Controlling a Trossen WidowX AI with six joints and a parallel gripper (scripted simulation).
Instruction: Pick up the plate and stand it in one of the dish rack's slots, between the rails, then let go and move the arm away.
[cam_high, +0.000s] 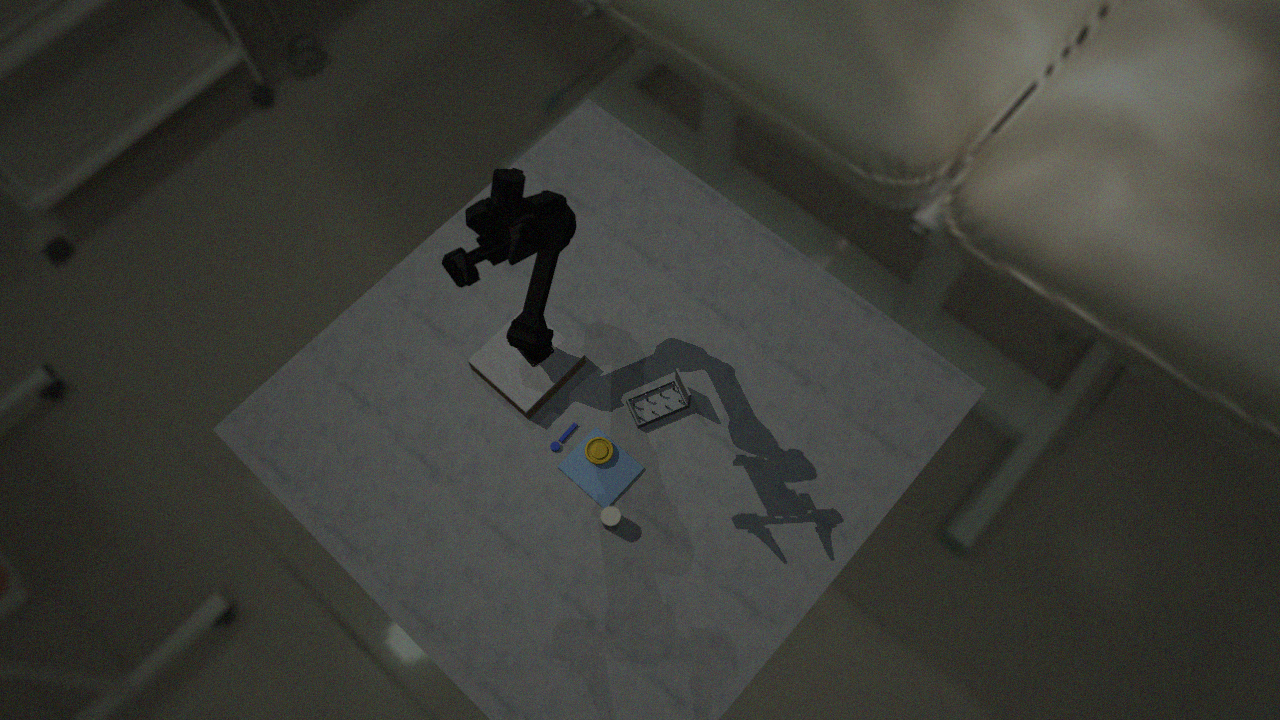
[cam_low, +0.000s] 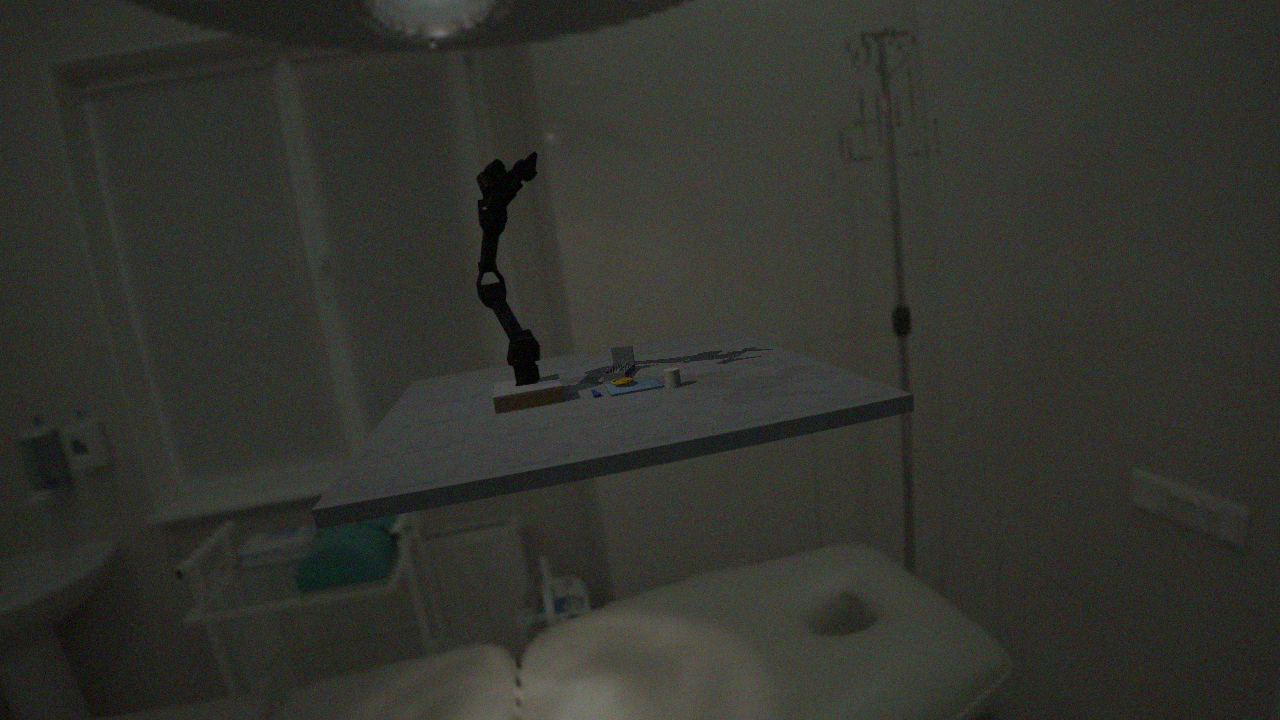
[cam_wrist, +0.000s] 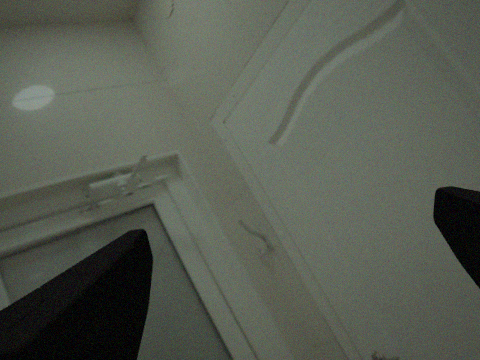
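Now: the yellow plate 160 mm ahead of my gripper tip, 60 mm to the left of it and 660 mm below it. From my gripper tip the other things lie so: small white cup (310 mm ahead, 20 mm to the right, 650 mm below); light blue mat (190 mm ahead, 40 mm to the left, 680 mm below); grey dish rack (160 mm ahead, 230 mm to the left, 660 mm below).
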